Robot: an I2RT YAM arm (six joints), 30 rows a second.
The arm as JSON. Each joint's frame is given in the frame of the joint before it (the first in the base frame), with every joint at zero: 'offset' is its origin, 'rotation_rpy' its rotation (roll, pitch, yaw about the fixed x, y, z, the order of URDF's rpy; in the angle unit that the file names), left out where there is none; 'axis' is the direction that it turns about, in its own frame. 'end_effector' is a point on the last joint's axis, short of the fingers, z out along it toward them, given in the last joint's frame.
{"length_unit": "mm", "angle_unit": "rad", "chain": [
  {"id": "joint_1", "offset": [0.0, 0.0, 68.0], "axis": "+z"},
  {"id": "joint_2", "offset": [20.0, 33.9, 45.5], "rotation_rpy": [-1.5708, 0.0, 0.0], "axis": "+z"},
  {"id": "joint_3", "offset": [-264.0, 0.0, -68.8], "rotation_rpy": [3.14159, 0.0, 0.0], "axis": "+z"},
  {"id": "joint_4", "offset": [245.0, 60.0, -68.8], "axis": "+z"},
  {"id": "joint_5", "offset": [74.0, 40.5, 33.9], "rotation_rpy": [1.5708, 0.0, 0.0], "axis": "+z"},
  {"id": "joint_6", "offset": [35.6, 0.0, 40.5], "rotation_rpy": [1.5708, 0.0, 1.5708], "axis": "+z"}
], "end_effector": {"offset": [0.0, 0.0, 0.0], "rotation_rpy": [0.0, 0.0, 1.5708]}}
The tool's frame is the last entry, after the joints.
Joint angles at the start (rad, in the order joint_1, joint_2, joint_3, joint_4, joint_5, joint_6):
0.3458, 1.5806, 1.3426, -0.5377, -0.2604, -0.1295
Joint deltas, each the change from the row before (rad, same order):
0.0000, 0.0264, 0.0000, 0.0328, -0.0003, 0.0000
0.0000, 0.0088, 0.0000, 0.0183, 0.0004, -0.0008
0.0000, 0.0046, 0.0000, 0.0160, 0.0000, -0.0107
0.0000, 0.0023, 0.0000, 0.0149, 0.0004, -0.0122
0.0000, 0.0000, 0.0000, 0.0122, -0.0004, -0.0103
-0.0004, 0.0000, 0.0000, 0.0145, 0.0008, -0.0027
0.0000, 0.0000, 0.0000, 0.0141, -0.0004, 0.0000
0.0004, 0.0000, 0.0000, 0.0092, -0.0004, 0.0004
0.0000, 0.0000, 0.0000, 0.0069, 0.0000, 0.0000
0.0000, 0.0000, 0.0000, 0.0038, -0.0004, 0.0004
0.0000, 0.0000, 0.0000, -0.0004, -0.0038, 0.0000
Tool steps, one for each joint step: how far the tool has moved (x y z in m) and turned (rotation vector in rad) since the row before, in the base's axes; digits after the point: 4 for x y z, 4 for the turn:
0.0069, 0.0025, -0.0063, 0.0024, -0.0060, 0.0002
0.0028, 0.0010, -0.0016, 0.0025, -0.0094, 0.0002
0.0019, 0.0007, -0.0003, -0.0023, -0.0159, 0.0071
0.0014, 0.0005, 0.0004, -0.0031, -0.0178, 0.0077
0.0008, 0.0003, 0.0010, -0.0017, -0.0164, 0.0069
0.0010, 0.0002, 0.0012, 0.0028, -0.0151, 0.0007
0.0009, 0.0003, 0.0012, 0.0050, -0.0132, 0.0003
0.0005, 0.0004, 0.0008, 0.0036, -0.0084, 0.0005
0.0004, 0.0002, 0.0006, 0.0023, -0.0065, 0.0000
0.0002, 0.0001, 0.0003, 0.0018, -0.0033, 0.0001
-0.0001, 0.0001, 0.0000, 0.0021, 0.0012, 0.0030

